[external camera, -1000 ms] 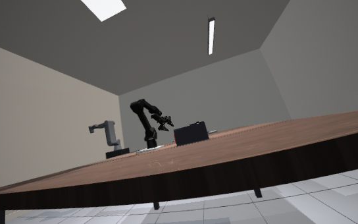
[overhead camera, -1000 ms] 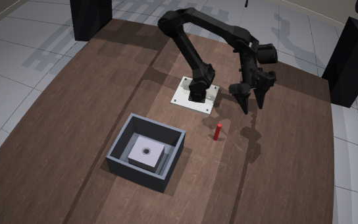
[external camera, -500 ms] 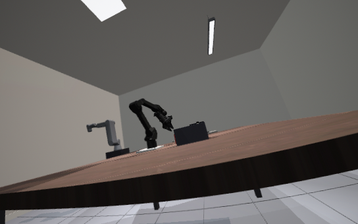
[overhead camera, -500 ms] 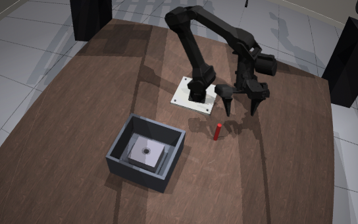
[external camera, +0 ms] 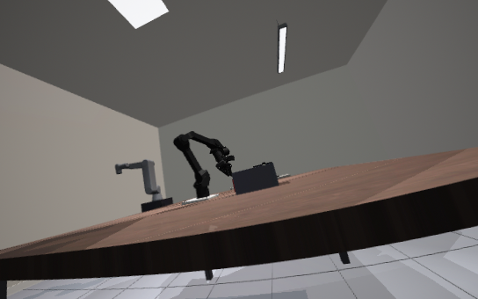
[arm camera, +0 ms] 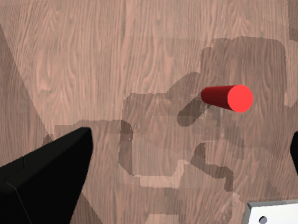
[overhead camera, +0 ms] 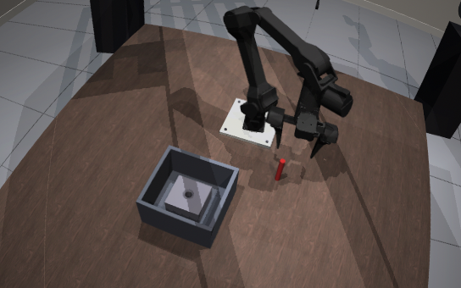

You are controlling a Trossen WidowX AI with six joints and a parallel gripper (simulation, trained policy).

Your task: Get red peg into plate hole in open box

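Now: gripper tip 10 mm short of the red peg, 30 mm to the left of it and 60 mm above it. Also, from my gripper tip: grey box 160 mm ahead, 240 mm to the right, 80 mm below; then plate 160 mm ahead, 240 mm to the right, 60 mm below.
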